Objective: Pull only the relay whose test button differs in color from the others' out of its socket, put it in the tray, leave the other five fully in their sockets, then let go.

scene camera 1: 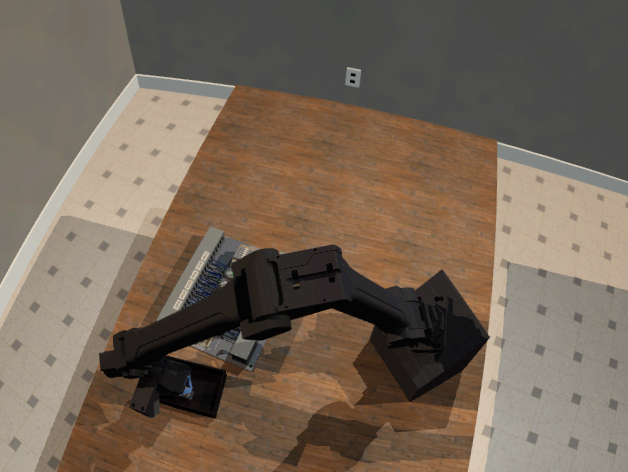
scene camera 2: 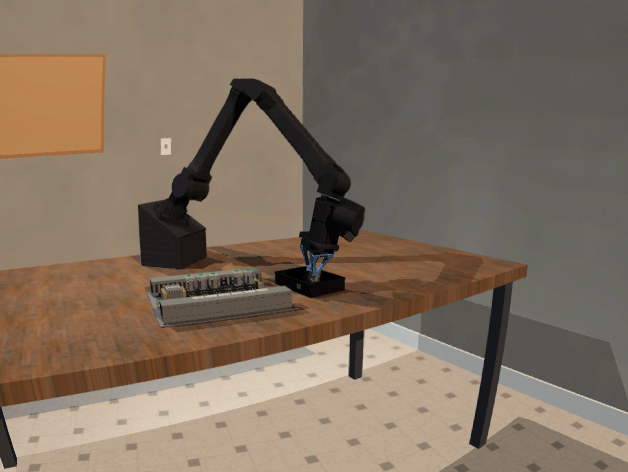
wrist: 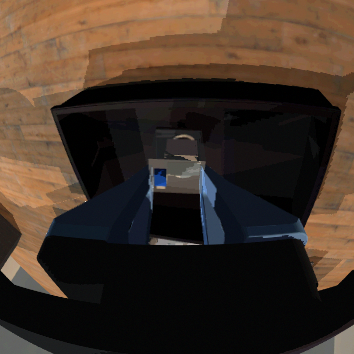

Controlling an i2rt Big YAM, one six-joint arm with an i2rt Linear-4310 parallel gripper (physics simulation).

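Places are measured from the arm's base along level axes (x left, y back, z up), in metres.
Where they show: gripper, fingertip midpoint: (scene camera 1: 185,388) (scene camera 2: 312,273) (wrist: 175,173); arm's base, link origin: (scene camera 1: 428,323) (scene camera 2: 170,216).
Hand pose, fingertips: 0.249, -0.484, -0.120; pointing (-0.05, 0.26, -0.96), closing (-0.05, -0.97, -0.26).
Observation:
Each offset is from my fingertips to the top centre of the thing, as dx, dy, dz. Level surfaces: height alone.
My gripper (scene camera 2: 315,275) (wrist: 175,173) has blue fingers and is shut on a relay {+0.008, +0.001, +0.017} (wrist: 184,182) with a blue test button at its top left in the wrist view. The relay's clear housing shows in front of the fingertips. The black tray {-0.012, -0.003, -0.001} (scene camera 1: 219,393) (scene camera 2: 327,289) (wrist: 195,92) is under the gripper, and the held relay is inside its outline, low between the walls; whether it touches the tray floor cannot be told. Other relays {-0.275, +0.012, +0.034} (scene camera 2: 213,279) with green tops stand in a row on the panel in scene camera 2. The arm hides part of that row in scene camera 1.
The panel has a grey wire duct {-0.285, -0.088, +0.007} (scene camera 1: 195,271) (scene camera 2: 225,303) along one side and lies beside the tray, with a terminal block {-0.380, +0.025, +0.011} (scene camera 2: 173,290) at its far end from the tray. The arm's black base (scene camera 1: 431,345) (scene camera 2: 172,238) stands on the wooden table {dz -0.036} (scene camera 1: 355,167) (scene camera 2: 76,324).

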